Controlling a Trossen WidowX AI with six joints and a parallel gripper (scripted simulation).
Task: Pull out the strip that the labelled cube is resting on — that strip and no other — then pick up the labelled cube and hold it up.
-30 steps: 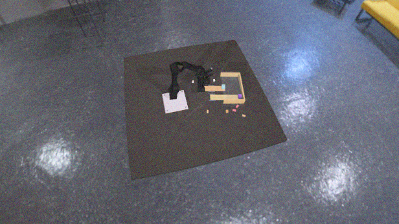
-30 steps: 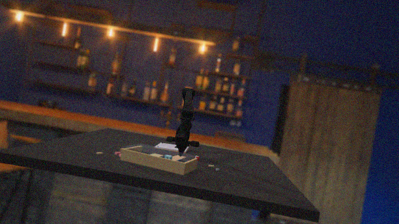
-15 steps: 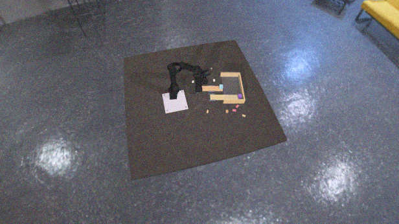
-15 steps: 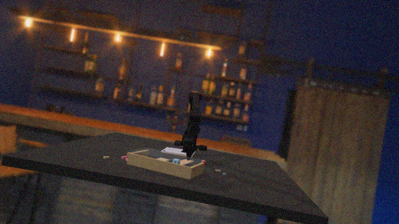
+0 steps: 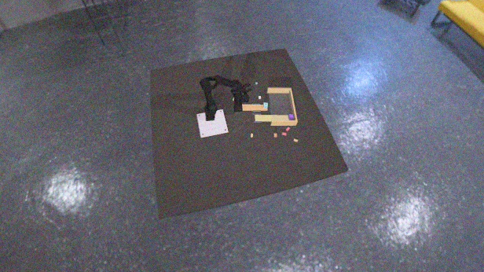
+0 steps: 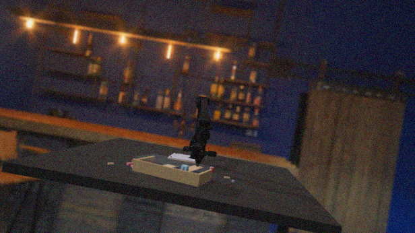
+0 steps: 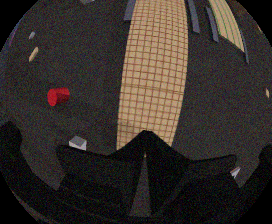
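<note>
Now: gripper tip 4 cm short of the red piece, 9 cm to the right of it and 1 cm below it.
</note>
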